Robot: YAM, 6 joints.
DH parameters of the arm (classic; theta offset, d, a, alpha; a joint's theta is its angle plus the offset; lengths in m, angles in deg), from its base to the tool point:
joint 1: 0 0.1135 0.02 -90
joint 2: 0 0 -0.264 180
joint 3: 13.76 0 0.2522 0
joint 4: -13.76 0 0.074 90
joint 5: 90 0 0 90
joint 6: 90 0.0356 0 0
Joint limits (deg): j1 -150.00..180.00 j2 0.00..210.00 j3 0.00..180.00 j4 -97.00..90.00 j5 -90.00..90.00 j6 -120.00..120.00
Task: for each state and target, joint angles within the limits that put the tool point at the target. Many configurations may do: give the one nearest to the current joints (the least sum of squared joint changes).
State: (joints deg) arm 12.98 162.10 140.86 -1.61 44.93 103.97
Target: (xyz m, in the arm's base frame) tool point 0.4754 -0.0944 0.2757
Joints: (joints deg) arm -7.90 121.54 107.42 -25.65 52.39 103.97
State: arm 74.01 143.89 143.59 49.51 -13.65 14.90
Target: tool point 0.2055 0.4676 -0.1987
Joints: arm 65.38 189.96 119.02 40.81 -12.91 14.90
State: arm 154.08 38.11 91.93 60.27 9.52 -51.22
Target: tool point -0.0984 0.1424 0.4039
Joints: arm 127.94 47.42 39.02 50.46 16.20 -51.22
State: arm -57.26 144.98 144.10 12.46 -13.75 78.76
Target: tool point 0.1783 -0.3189 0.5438
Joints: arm -62.40 96.86 117.12 -5.75 -16.78 78.76
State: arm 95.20 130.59 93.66 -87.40 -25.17 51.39
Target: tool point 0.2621 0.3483 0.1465
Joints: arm 51.27 135.14 110.42 -75.53 -22.20 51.39
